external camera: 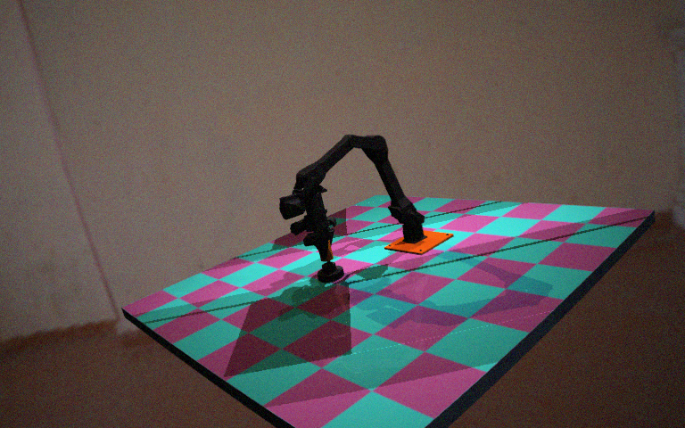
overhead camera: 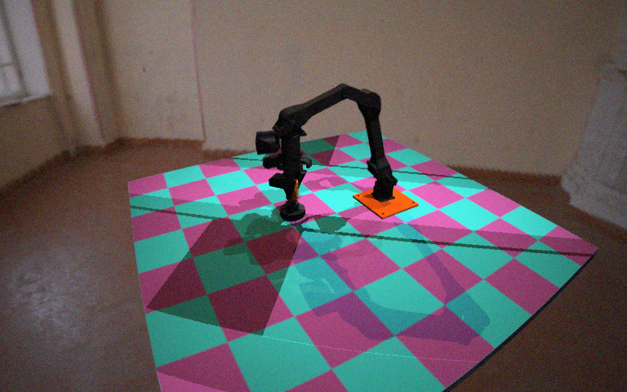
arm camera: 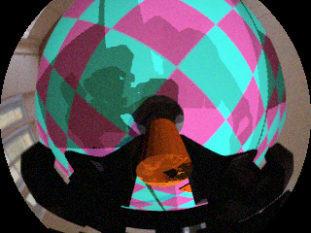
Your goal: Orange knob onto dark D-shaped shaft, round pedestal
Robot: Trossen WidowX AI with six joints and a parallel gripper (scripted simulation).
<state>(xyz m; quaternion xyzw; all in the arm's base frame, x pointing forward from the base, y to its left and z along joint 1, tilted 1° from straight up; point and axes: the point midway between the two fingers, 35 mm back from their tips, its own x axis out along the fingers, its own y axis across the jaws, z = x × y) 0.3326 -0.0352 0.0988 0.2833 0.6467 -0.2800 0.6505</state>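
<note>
The orange knob lies 2 cm above my gripper tip. Round my gripper tip: round pedestal: 4 cm below.
</note>
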